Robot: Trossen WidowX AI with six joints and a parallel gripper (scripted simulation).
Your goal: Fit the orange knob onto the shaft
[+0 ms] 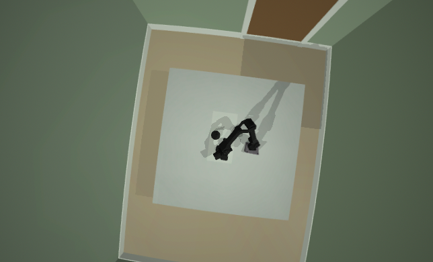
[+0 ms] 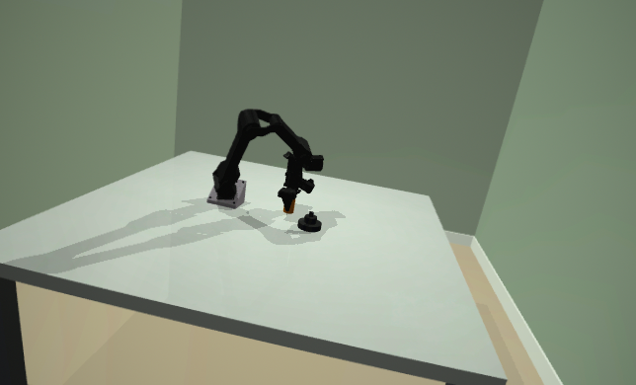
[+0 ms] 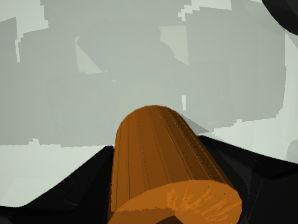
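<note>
Now: gripper tip 90 mm short of the round dark pedestal, 120 mm to the left of it and 20 mm below it. The rest, counted from my gripper tip: orange knob 20 mm above.
</note>
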